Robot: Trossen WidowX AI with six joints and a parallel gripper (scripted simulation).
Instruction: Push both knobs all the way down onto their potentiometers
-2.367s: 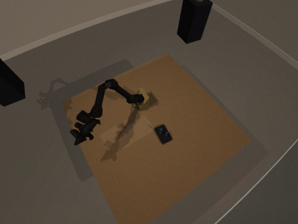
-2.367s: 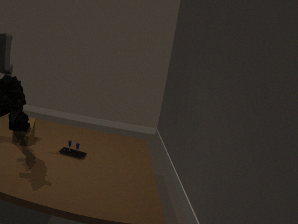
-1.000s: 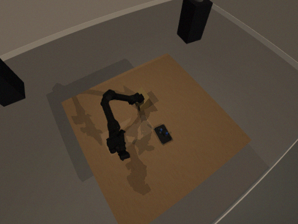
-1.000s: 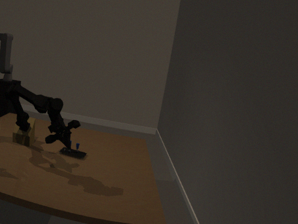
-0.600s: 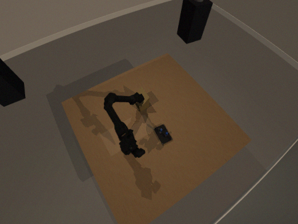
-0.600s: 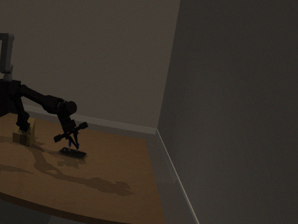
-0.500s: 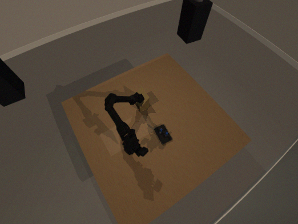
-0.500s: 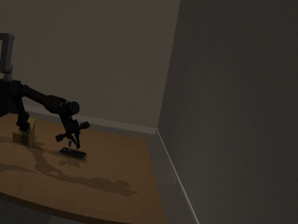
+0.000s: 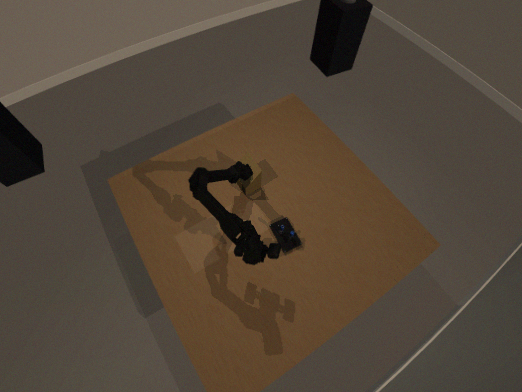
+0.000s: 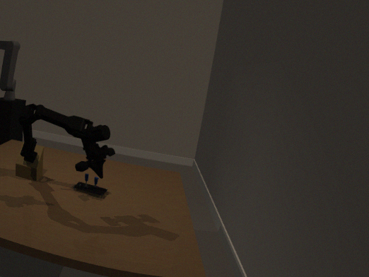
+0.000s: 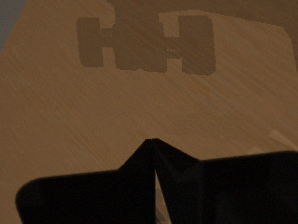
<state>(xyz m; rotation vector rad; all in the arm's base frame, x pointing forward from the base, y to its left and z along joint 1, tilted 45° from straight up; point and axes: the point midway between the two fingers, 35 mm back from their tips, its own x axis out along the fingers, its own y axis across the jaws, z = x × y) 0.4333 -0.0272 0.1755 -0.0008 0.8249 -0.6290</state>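
My gripper tip is 8 cm past the blue knob, 20 cm to the right of it and 9 cm above it.
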